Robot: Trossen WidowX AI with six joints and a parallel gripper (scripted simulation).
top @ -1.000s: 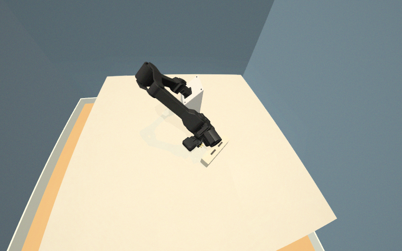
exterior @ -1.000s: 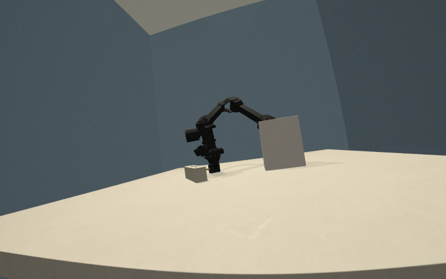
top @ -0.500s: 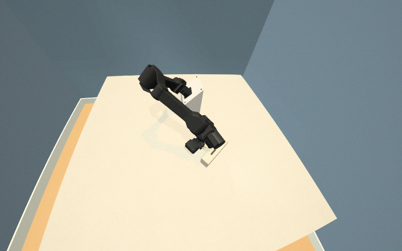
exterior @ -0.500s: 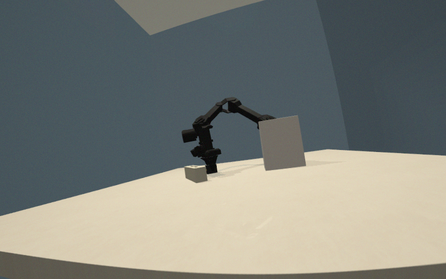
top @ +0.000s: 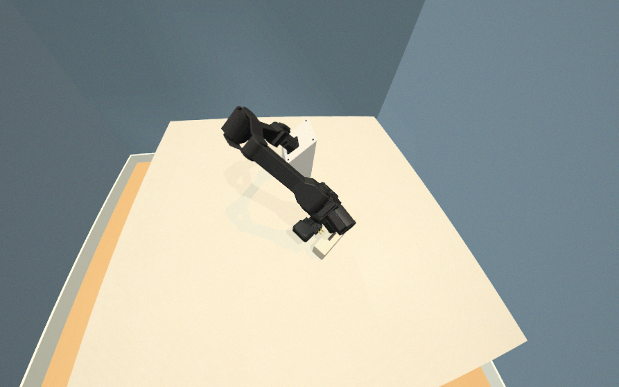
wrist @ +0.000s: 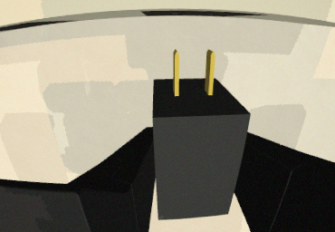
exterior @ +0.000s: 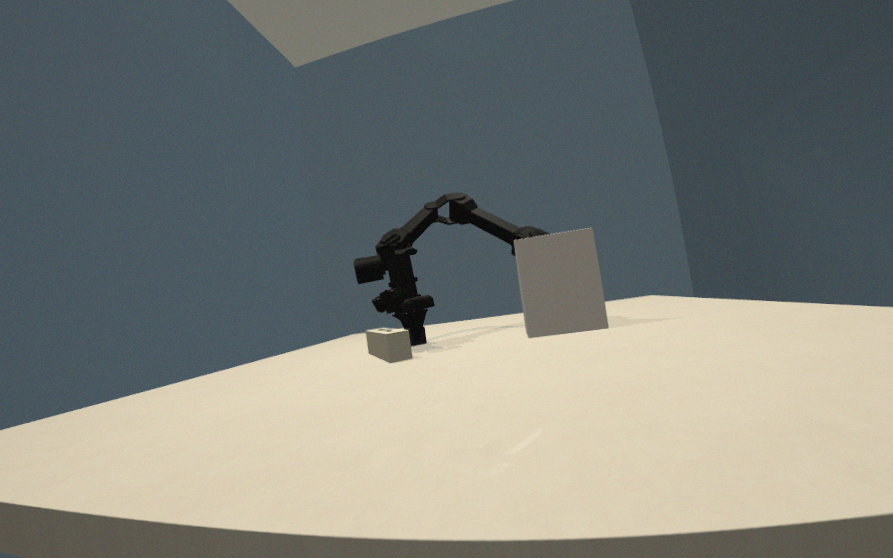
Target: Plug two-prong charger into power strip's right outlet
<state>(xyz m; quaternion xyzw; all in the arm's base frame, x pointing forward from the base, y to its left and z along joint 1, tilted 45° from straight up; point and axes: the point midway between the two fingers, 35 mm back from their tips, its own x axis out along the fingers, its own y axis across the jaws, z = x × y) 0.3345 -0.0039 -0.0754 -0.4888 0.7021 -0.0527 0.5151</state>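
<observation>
Right now the black charger is 10 mm to the left of my gripper tip, 10 mm ahead of it and 10 mm above it.
</observation>
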